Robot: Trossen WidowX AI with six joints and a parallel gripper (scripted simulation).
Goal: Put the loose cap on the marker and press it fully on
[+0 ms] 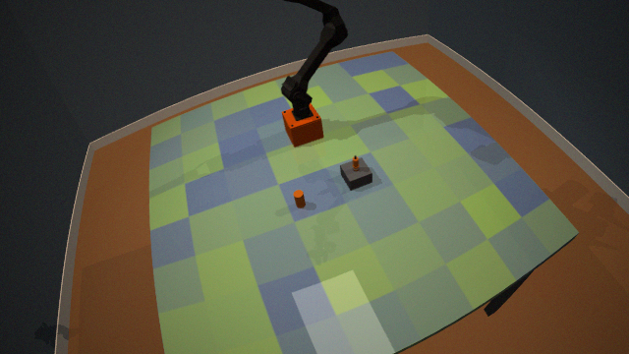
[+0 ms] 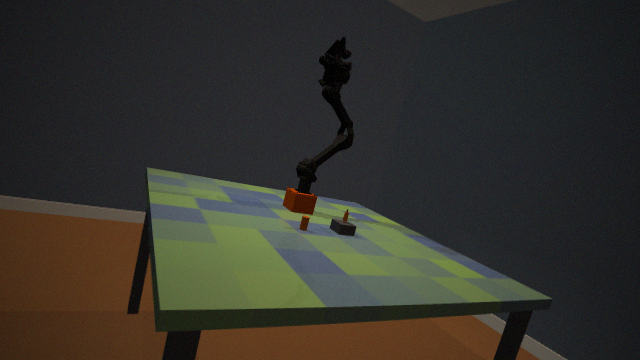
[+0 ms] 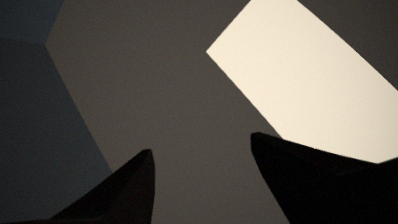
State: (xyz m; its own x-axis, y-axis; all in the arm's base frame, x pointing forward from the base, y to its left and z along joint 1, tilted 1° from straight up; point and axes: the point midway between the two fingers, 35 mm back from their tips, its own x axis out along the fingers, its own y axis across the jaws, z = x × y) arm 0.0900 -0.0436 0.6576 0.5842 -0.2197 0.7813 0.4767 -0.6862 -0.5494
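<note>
Right now my gripper tip is 75 cm above the orange cap, 20 cm short of it and 6 cm to the left of it. Also, from my gripper tip: grey holder block (75 cm below, 18 cm ahead, 13 cm to the left).
</note>
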